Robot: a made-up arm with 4 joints.
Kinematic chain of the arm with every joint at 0, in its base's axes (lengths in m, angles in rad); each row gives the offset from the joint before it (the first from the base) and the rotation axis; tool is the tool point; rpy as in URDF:
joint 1: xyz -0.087 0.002 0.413 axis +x
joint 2: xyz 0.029 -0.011 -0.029 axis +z
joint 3: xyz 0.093 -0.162 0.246 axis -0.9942 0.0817 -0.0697
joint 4: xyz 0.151 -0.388 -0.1 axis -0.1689 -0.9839 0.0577
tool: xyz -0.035 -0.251 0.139 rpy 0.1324 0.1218 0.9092
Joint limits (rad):
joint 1: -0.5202..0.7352
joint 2: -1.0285..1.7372
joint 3: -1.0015..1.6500
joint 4: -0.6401..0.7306
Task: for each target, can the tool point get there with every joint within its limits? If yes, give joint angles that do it. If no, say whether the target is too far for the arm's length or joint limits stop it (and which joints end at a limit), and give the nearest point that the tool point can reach.
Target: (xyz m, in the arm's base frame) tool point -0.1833 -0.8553 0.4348
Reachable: yes | joints 0.1803 -0.4376 -0.1227 -0.1912
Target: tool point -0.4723 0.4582 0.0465
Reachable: no: joint limits stop it (at a limit: joint 1, joint 2, joint 3, joint 4) | nearest point -0.4007 -0.1210 -0.0967 | short by 0.601 m
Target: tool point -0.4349 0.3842 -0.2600
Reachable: no: joint limits stop it (at a limit: joint 1, joint 2, joint 3, joint 4) | nearest point -0.4007 -0.1210 -0.0967 | short by 0.532 m
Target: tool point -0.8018 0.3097 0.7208
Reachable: no: joint limits stop it (at a limit: joint 1, joint 2, joint 4) | nearest point -0.6131 -0.1562 1.0934 | short by 0.626 m
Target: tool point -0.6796 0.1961 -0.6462
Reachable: no: too far | nearest point -0.4007 -0.1210 -0.0967 | short by 0.693 m
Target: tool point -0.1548 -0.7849 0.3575
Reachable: yes | joints 0.0554 -0.4051 -0.4387 0.1139
